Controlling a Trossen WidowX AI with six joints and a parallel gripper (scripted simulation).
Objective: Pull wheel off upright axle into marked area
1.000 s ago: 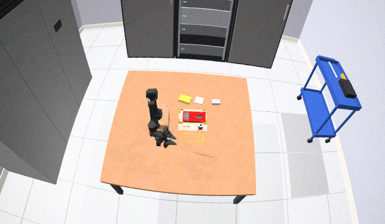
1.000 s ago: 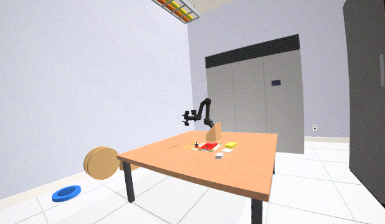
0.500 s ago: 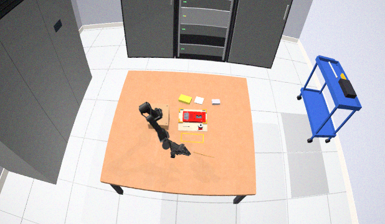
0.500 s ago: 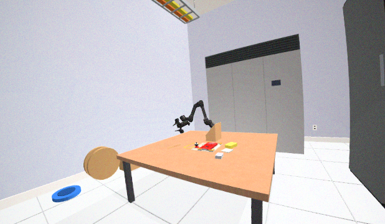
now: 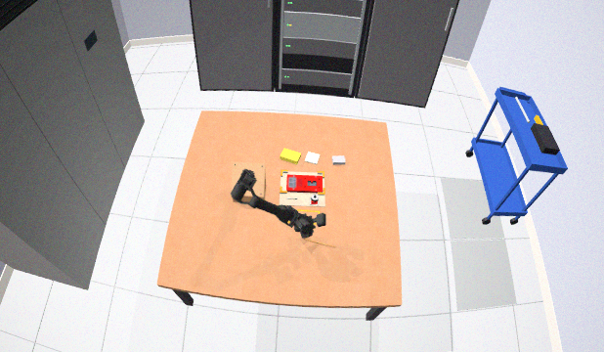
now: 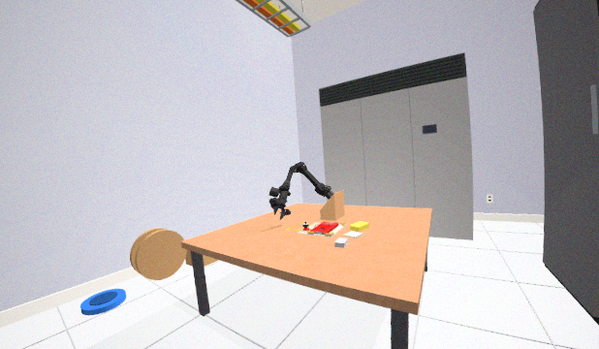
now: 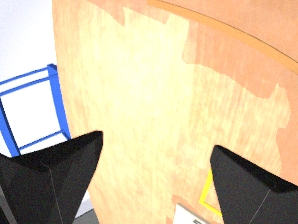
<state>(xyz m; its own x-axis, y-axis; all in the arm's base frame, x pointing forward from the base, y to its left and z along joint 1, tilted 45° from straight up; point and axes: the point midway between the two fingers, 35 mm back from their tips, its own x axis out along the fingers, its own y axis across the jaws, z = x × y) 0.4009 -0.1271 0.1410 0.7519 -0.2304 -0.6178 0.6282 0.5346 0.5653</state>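
The wheel lies 190 mm to the left of my gripper tip, 60 mm behind it and 40 mm below it. Round my gripper tip: black axle (190 mm to the left, 50 mm below, 50 mm behind); grey block (500 mm to the left, 70 mm below, 40 mm ahead); white block (490 mm to the left, 110 mm behind, 80 mm below).
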